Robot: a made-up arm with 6 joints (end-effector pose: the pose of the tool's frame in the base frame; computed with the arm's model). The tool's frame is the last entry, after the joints.
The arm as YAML. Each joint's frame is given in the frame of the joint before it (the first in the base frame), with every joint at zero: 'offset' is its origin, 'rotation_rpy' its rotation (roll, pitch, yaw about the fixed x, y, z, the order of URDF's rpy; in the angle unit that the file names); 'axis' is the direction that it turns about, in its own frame. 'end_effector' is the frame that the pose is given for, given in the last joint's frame.
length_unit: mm
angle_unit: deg
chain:
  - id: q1
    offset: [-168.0, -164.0, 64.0]
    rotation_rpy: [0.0, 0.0, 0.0]
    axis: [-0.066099, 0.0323, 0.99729]
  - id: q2
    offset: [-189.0, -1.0, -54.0]
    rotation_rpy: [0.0, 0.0, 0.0]
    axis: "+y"
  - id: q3
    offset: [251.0, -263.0, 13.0]
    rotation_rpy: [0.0, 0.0, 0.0]
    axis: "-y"
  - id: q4
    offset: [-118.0, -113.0, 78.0]
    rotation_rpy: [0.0, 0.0, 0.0]
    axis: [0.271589, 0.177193, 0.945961]
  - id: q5
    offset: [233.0, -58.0, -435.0]
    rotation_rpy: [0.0, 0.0, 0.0]
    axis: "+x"
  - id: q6
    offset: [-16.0, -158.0, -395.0]
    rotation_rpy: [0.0, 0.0, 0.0]
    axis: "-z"
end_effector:
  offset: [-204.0, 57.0, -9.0]
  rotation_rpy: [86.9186, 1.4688, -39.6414]
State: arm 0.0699 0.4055 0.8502 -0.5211 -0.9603 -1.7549
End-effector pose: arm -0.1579 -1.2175 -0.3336 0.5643 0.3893 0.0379
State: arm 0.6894 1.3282 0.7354 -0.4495 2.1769 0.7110
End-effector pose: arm -0.1258 -0.4144 -0.3750 -1.8464 -0.4195 2.5021
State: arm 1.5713 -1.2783 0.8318 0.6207 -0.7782 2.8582
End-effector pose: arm 0.2343 0.1322 0.9017 -1.7225 -0.1508 1.4947
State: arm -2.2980 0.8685 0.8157 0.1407 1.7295 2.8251
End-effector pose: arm -0.1663 -0.3594 -0.6251 -0.0785 -0.6593 0.9555
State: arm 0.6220 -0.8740 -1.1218 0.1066 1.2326 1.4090
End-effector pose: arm -0.2276 -0.2177 -0.2273 0.9238 0.0967 -2.0937
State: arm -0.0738 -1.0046 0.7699 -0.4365 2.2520 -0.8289
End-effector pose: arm 0.0789 -0.2396 0.4050 -1.2545 -0.1060 -2.2838
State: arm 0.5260 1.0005 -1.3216 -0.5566 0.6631 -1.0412
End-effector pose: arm -0.4027 -0.9932 0.4344 0.5831 1.2256 -1.4659
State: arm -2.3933 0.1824 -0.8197 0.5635 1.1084 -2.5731
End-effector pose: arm 0.3844 0.2144 -0.3743 1.2276 -2.0315 1.0641
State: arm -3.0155 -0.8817 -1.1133 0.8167 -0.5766 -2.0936
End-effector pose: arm -0.3021 0.2890 -0.5378 1.6891 -0.6167 -0.6166
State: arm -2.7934 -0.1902 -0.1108 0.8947 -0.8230 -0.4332
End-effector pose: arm -0.4778 0.3002 -0.5902 0.5071 -1.1780 -1.8855
